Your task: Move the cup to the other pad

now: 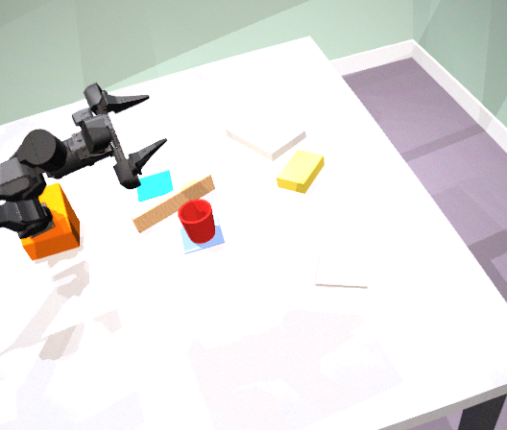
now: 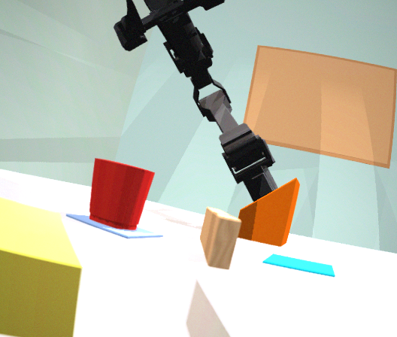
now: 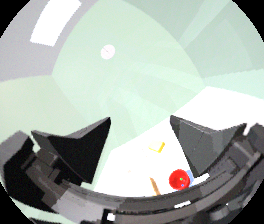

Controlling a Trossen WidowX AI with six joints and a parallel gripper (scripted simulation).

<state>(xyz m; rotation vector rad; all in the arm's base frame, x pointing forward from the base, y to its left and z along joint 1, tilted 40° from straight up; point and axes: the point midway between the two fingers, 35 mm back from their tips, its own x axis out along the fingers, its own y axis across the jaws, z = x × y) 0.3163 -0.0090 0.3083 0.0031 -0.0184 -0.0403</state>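
Right now my gripper tip is 31 cm above the red cup, 5 cm to the right of it and 1 cm short of it. From my gripper tip the other things lie so: blue marble: 33 cm below, 5 cm to the left; pale blue pad: 36 cm below, 5 cm to the left, 1 cm ahead; wooden bar: 33 cm below, 16 cm to the left, 2 cm behind.
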